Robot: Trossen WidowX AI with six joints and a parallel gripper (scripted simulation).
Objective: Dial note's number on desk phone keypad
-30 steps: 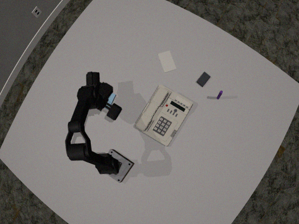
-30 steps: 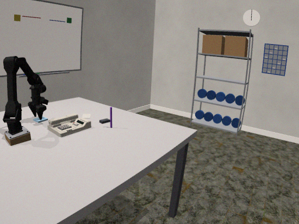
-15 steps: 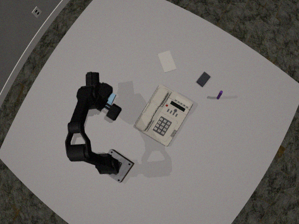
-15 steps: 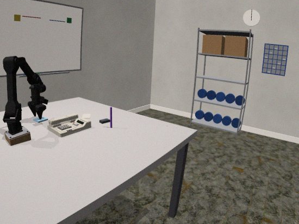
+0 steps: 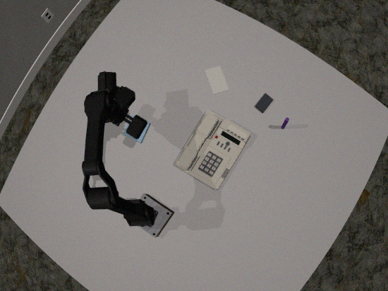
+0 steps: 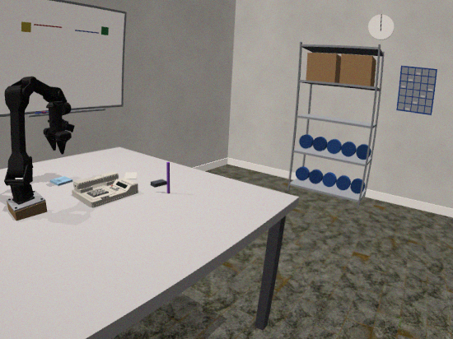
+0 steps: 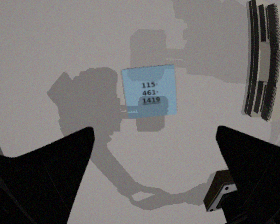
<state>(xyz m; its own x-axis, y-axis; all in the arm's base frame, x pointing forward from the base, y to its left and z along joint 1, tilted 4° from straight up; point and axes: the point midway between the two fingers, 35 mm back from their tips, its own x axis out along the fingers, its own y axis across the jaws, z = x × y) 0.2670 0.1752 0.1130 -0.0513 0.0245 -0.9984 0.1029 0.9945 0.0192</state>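
Right now my hand is 5 cm short of the beige desk phone, 28 cm to the left of it and 15 cm above it. The rest, counted from my hand: purple stick: 22 cm ahead, 47 cm to the right, 11 cm below; handset: 4 cm ahead, 22 cm to the right, 13 cm below; white card: 28 cm ahead, 18 cm to the right, 17 cm below.
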